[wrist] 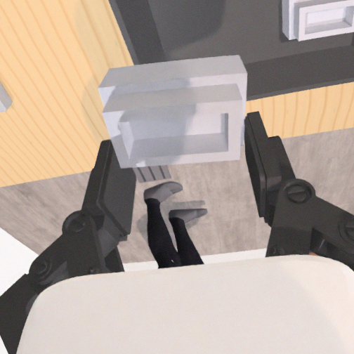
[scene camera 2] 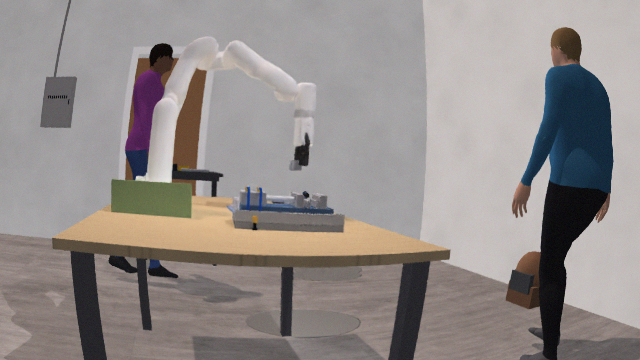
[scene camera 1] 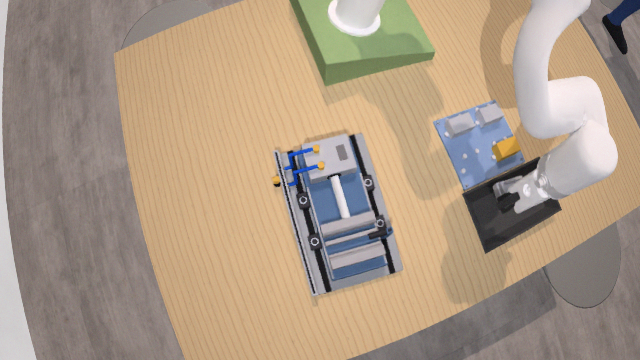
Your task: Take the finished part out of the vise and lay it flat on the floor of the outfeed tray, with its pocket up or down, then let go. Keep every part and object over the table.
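Frame: origin at the arm's base, x ahead, y left, z up, level; millimetres.
Where they show: gripper, fingertip midpoint: point(scene camera 2: 300, 165) point(scene camera 1: 514, 199); arm's base, link origin: point(scene camera 2: 158, 187) point(scene camera 1: 353, 16).
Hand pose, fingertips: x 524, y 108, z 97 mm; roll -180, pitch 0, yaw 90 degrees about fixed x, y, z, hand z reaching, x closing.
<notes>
Each offset is from my fingertips to the top centre of the thing. "spot": to the spot under its first point.
My gripper point(scene camera 1: 509, 199) point(scene camera 2: 302, 154) point(wrist: 183, 146) is shut on the finished part, a light grey stepped block @(dy +1, dx -21, dz +20 mm) point(scene camera 1: 506, 186) point(scene camera 2: 294, 165) point(wrist: 172, 107). Its pocket faces up towards the wrist camera. The part hangs well above table height, over the black outfeed tray @(spot: dy -5, dx +27, dz -164 mm) point(scene camera 1: 487, 227) point(wrist: 300, 75) as scene camera 1 sees it. A second pale grey part point(wrist: 325, 20) with a pocket lies inside the tray in the wrist view. The vise @(dy -301, dx -124, dz -77 mm) point(scene camera 1: 348, 225) point(scene camera 2: 312, 201) has no part between its jaws. The tray does not show in scene camera 2.
A blue plate @(dy +71, dx -158, dz -168 mm) point(scene camera 1: 477, 165) with two grey blocks @(dy +25, dx -207, dz -132 mm) point(scene camera 1: 459, 125) @(dy +115, dx -207, dz -132 mm) point(scene camera 1: 489, 115) and an orange block @(dy +118, dx -118, dz -132 mm) point(scene camera 1: 506, 148) adjoins the tray. The machine base point(scene camera 1: 395, 260) point(scene camera 2: 290, 221) carries the vise. The table edge point(scene camera 1: 440, 325) runs near the tray. A person's legs point(wrist: 160, 230) show beyond it.
</notes>
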